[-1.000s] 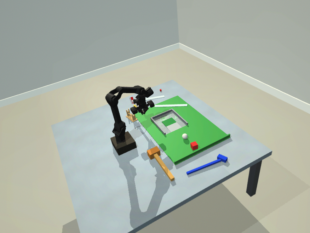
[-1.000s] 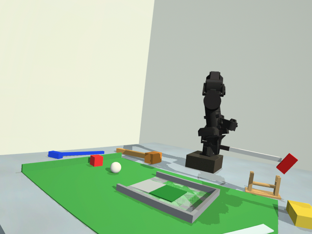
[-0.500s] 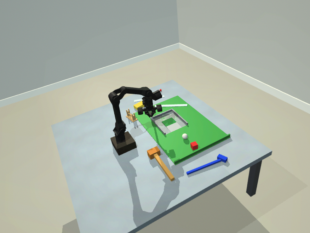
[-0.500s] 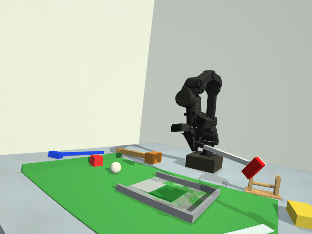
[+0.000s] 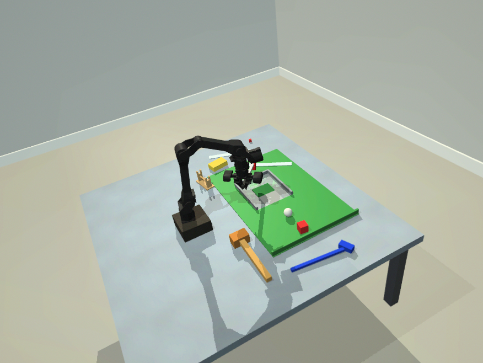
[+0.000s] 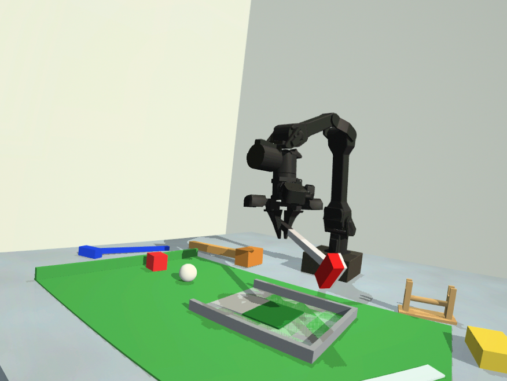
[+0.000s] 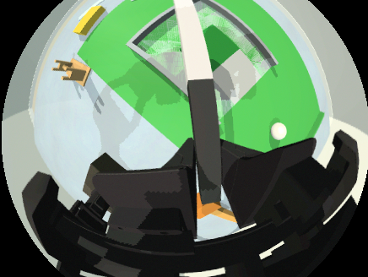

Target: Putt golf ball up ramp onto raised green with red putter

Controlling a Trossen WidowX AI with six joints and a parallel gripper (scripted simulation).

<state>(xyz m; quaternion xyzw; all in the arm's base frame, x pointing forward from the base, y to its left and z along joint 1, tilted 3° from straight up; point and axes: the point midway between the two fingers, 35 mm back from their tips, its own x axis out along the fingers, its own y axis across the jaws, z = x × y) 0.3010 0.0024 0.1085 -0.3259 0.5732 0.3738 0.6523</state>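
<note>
Right now the red putter is 100 mm to the left of my gripper tip, 60 mm ahead of it and 10 mm above it. Round my gripper tip: green mat 170 mm ahead, 130 mm below, 40 mm to the left; then red cube 260 mm to the right, 180 mm ahead, 100 mm below; then white golf ball 160 mm ahead, 140 mm to the right, 100 mm below.
</note>
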